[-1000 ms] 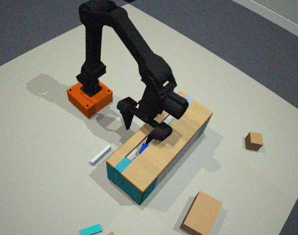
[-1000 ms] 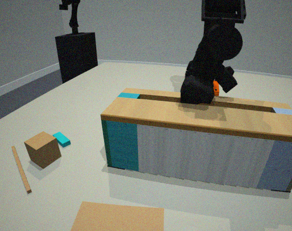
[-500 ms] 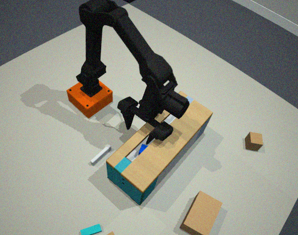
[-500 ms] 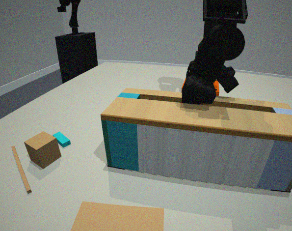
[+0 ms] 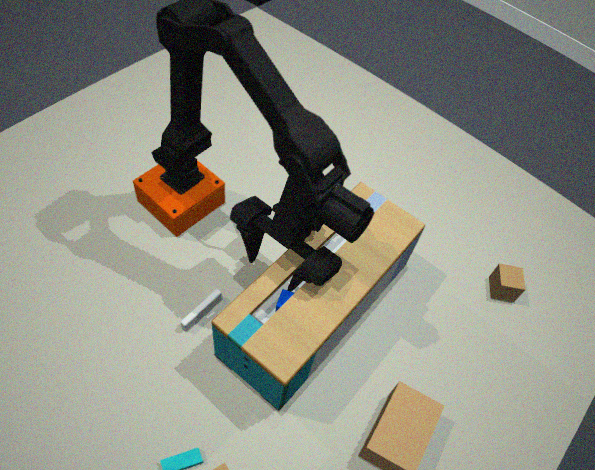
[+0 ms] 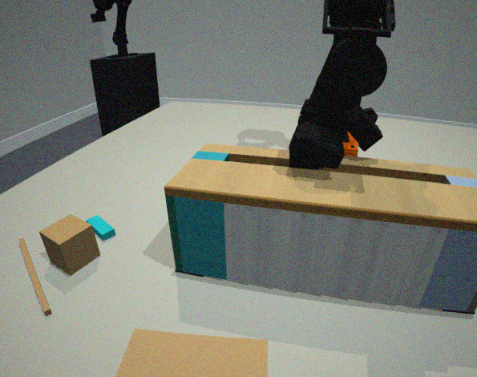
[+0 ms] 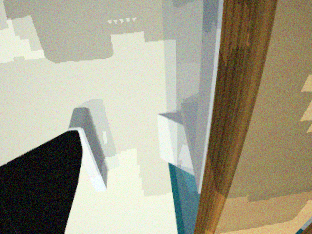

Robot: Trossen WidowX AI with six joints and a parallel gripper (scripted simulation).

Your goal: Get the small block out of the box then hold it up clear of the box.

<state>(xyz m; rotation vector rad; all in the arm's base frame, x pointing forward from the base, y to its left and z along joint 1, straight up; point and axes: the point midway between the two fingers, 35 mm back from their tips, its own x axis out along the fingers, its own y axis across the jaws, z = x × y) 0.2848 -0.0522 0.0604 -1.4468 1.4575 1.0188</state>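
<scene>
My gripper tip is 6 cm short of the blue block and 2 cm to the left of it. The rest, counted from my gripper tip: teal tile: 30 cm to the right, 9 cm ahead, 8 cm below; tan-topped box: 5 cm to the left, 4 cm ahead, 2 cm below; flat tan slab: 32 cm ahead, 6 cm below, 5 cm to the right.
</scene>
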